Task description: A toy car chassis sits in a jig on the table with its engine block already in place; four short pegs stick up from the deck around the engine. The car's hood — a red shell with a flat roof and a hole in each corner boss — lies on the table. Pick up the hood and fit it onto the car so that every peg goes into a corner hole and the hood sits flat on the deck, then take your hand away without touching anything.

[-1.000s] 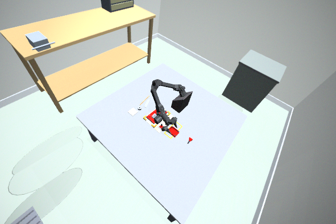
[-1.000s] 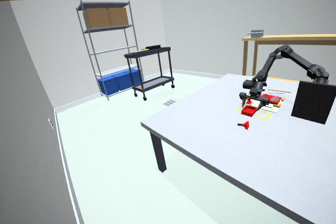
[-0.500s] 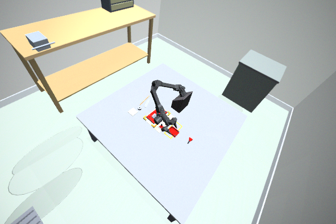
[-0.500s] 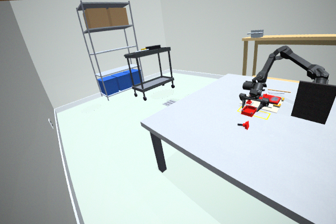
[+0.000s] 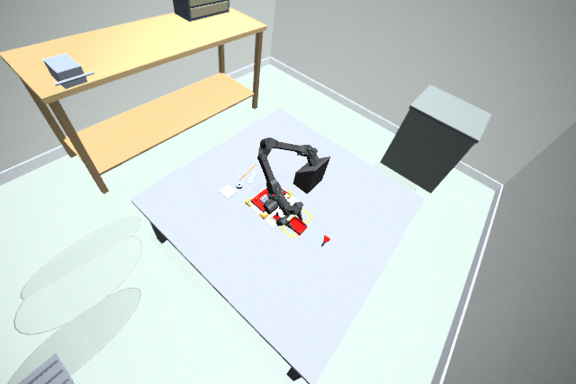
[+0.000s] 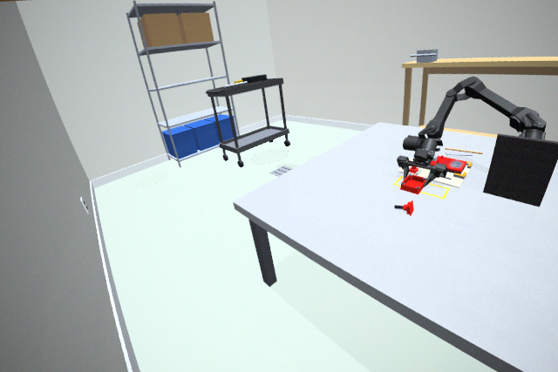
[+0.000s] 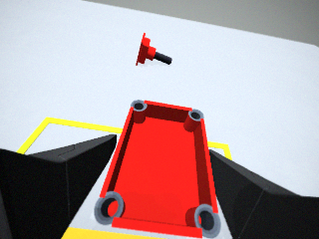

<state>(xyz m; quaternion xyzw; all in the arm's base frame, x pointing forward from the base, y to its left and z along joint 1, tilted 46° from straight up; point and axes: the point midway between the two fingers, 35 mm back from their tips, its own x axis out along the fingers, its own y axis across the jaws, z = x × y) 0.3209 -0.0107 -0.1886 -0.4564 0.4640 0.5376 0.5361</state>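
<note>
The grey holder is 120 mm to the right of my gripper tip, 40 mm ahead of it and 20 mm above it. Round my gripper tip: wheel: 440 mm to the right, 40 mm ahead, 10 mm below; then grey engine block: 250 mm to the right, 10 mm ahead, 10 mm above; then red hood: 10 mm to the right, 10 mm below.
</note>
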